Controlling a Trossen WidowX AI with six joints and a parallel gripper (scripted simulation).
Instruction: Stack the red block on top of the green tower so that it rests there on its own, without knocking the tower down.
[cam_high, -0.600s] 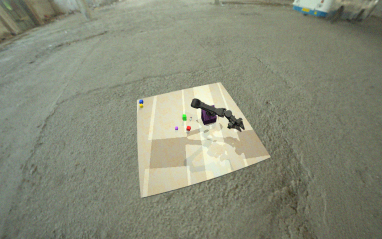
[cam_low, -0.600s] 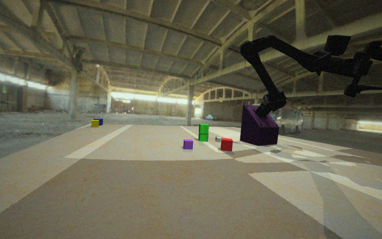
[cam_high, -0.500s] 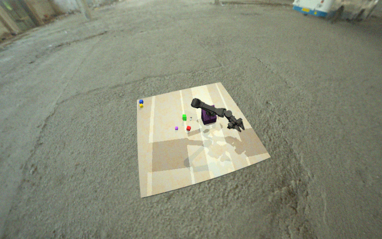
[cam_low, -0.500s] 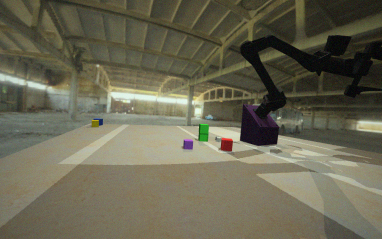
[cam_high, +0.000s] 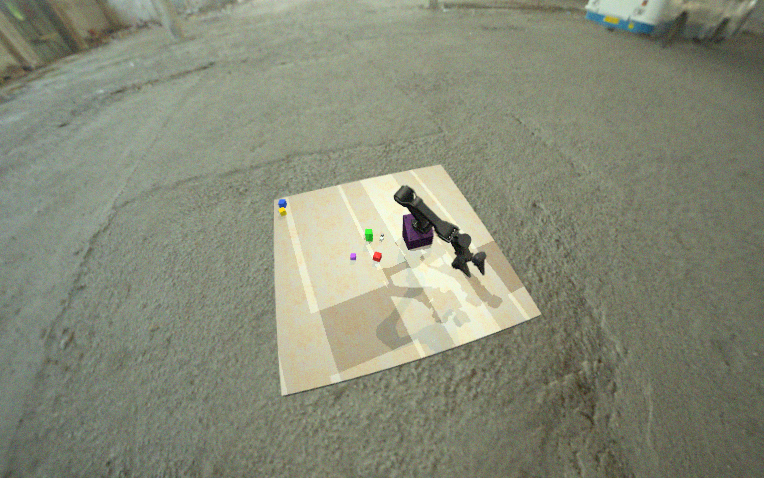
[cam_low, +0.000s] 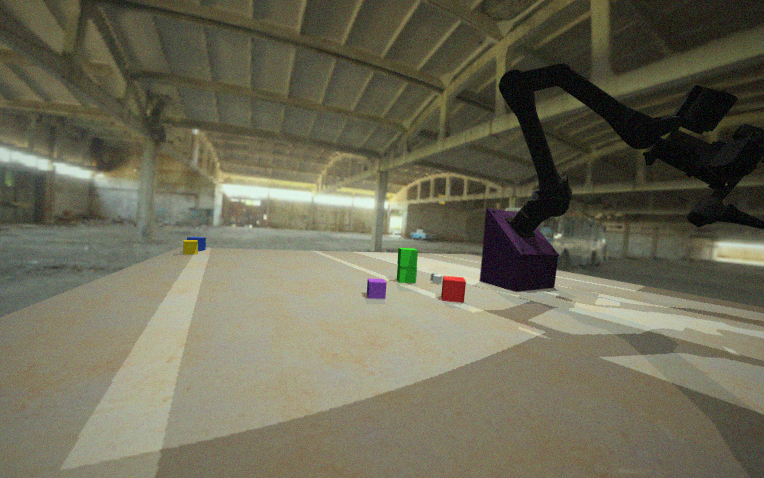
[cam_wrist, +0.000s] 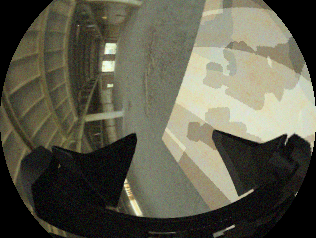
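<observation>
The red block lies 400 mm to the right of my gripper tip, 340 mm ahead of it and 180 mm below it. From my gripper tip the other things lie so: yellow cube (990 mm to the right, 810 mm ahead, 180 mm below); then small purple cube (470 mm ahead, 450 mm to the right, 190 mm below); then green block (550 mm to the right, 340 mm ahead, 180 mm below).
</observation>
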